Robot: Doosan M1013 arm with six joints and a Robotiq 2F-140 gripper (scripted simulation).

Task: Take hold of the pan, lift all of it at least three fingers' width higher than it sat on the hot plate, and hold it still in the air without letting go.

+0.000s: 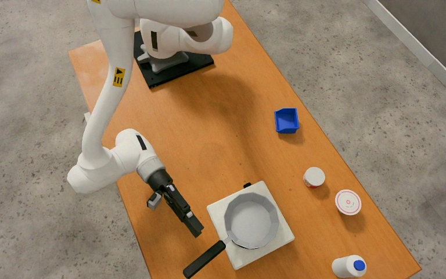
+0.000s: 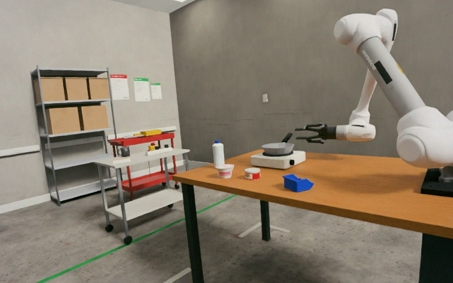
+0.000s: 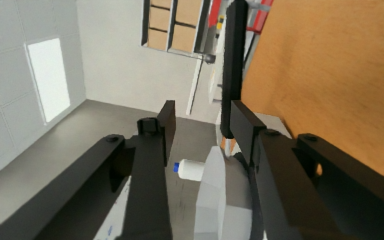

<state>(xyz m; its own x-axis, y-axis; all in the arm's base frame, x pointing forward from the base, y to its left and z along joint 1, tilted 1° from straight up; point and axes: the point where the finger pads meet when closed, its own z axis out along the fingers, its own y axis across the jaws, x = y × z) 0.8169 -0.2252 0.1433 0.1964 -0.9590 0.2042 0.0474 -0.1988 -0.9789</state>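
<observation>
The grey pan is 8 cm ahead of my hand, 13 cm to the left of it and 6 cm below it. Also, from my hand: blue bin (24 cm behind, 55 cm to the left, 14 cm below); bottle (35 cm ahead, 40 cm to the left, 8 cm below); white hot plate (5 cm ahead, 18 cm to the left, 13 cm below).
</observation>
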